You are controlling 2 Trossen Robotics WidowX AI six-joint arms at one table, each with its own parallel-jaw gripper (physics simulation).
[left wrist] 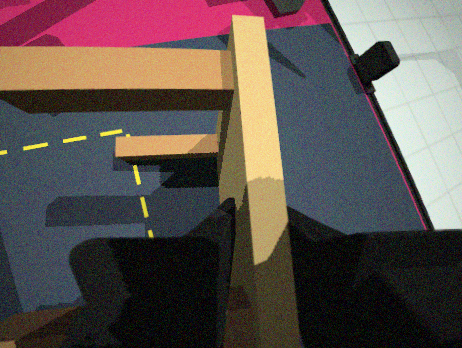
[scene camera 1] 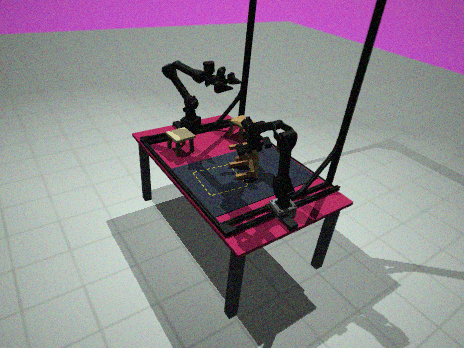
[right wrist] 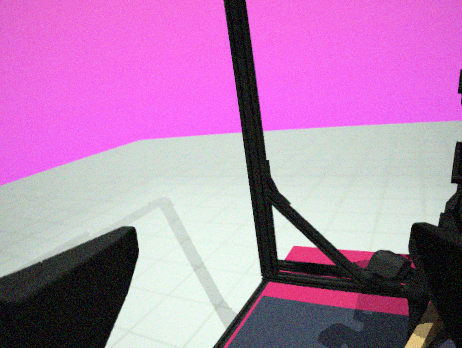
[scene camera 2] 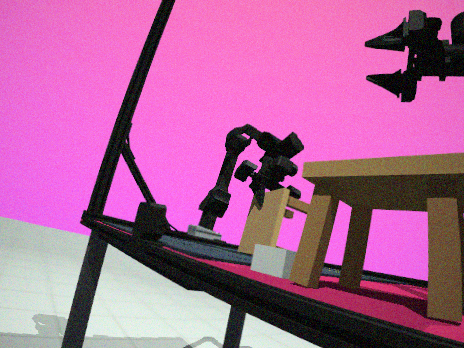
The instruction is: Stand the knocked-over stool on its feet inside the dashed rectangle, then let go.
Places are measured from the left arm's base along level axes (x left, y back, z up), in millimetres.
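Pixels of known places: left gripper, fingertip midpoint: [left wrist: 248,204] [scene camera 1: 252,153] [scene camera 2: 264,207]; right gripper, fingertip midpoint: [scene camera 1: 237,85] [right wrist: 274,239] [scene camera 2: 365,62]; left arm's base, origin of the base link: [scene camera 1: 283,203] [scene camera 2: 204,229]; right arm's base, origin of the base link: [scene camera 1: 190,118].
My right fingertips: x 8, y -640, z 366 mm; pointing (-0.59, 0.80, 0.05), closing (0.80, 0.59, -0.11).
Note:
For each thing: its top centre in the pictures, then the offset to it from my right fingertips. Level surfaces: height alone.
- pale-topped stool, middle of its top: [scene camera 1: 180,133] dx +312, dy -72, dz -306 mm
- brown stool, middle of its top: [scene camera 2: 394,181] [scene camera 1: 242,120] dx -133, dy -158, dz -305 mm
- white block, middle of its top: [scene camera 2: 282,249] dx -180, dy -58, dz -388 mm
- dark blue mat, its level: dz -413 mm
The knocked-over wooden stool [scene camera 1: 249,163] [scene camera 2: 265,220] [left wrist: 260,125] is on its side, its seat board upright on edge and its legs pointing toward the left of scene camera 1. Part of its legs reach over the edge of the yellow dashed rectangle [scene camera 1: 229,191] [left wrist: 75,139]. My left gripper [scene camera 1: 250,150] [scene camera 2: 274,196] [left wrist: 248,204] comes from above and is shut on the seat board, one finger on each face. The arm hides part of the stool in scene camera 1. My right gripper [scene camera 1: 235,85] [scene camera 2: 367,61] [right wrist: 274,239] is open and empty, high above the table's far side.
A pale-topped stool [scene camera 1: 181,134] stands at the back left. A brown stool [scene camera 1: 241,120] [scene camera 2: 380,167] stands at the back, beside a white block [scene camera 2: 272,260]. A dark blue mat [scene camera 1: 300,172] lies under the tipped stool. Black posts [scene camera 1: 247,50] rise along the table's far edge.

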